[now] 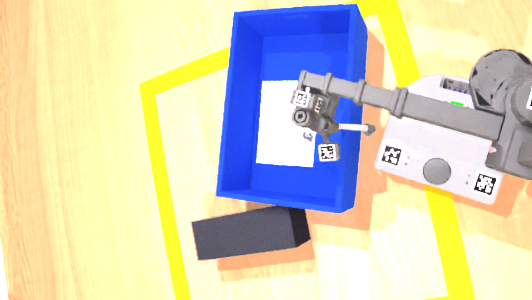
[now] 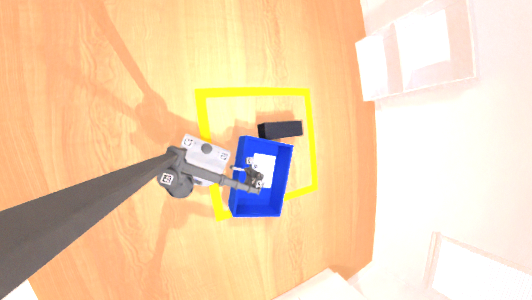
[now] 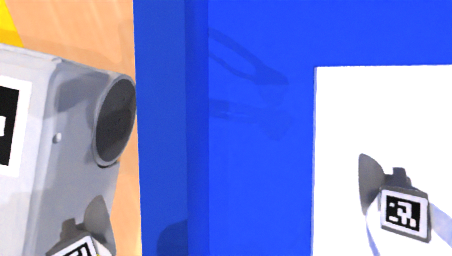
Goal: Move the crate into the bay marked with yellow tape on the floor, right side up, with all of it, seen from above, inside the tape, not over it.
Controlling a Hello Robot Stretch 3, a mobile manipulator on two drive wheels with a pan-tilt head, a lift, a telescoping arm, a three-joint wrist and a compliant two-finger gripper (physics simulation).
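Where they show: gripper, fingertip midpoint: (image 1: 339, 132) (image 2: 243, 166) (image 3: 233, 194); robot's base, origin of the base link: (image 1: 435, 170) (image 2: 206, 148).
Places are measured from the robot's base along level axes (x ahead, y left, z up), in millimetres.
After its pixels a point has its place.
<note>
The blue crate (image 1: 300, 52) {x -261, y -545, z 19 mm} (image 2: 252, 206) {x -330, y -537, z 52 mm} (image 3: 270, 25) {x 148, y -314, z 18 mm} stands right side up on the floor. One end crosses the yellow tape (image 1: 165, 192) {x 405, y -949, z 0 mm} (image 2: 311, 135) {x 512, y -900, z 1 mm} (image 3: 7, 32) {x 70, y 2, z 1 mm}, with part of that end outside the bay. A white sheet (image 1: 277, 115) {x -23, y -557, z 26 mm} (image 2: 269, 172) {x 1, y -583, z 27 mm} (image 3: 345, 110) {x 68, y -428, z 26 mm} lies in the crate. My gripper (image 1: 339, 132) {x -21, y -298, z 143 mm} (image 2: 244, 167) {x -21, y -298, z 143 mm} (image 3: 233, 194) {x -21, y -298, z 143 mm} is open and empty. Its fingers are spread across the crate's wall nearest my base, one over the inside and one on the base side. Whether the fingertips reach below the rim, I cannot tell.
A black block (image 1: 245, 234) {x 376, y -488, z 161 mm} (image 2: 285, 130) {x 376, y -512, z 161 mm} lies inside the bay, close to the crate's other end. My base (image 1: 415, 132) {x -82, y -86, z 160 mm} (image 2: 212, 165) {x -91, y -79, z 160 mm} (image 3: 75, 185) {x -52, y -171, z 114 mm} stands over the tape, close beside the crate's long wall. Pale furniture (image 2: 410, 90) {x 1332, y -1548, z 566 mm} stands against the far wall.
</note>
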